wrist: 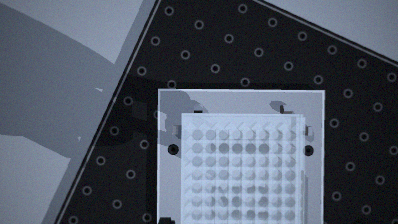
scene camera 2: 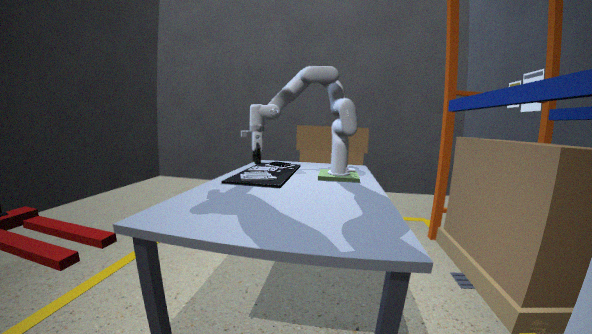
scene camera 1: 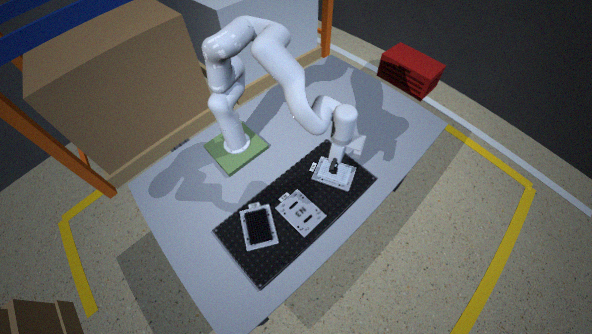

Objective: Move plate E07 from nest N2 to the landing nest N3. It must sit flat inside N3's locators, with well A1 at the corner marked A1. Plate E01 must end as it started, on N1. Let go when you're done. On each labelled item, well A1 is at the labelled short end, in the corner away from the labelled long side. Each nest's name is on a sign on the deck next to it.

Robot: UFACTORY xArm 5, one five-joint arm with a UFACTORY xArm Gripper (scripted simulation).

Note:
In view: a nest N3 [scene camera 1: 313, 221].

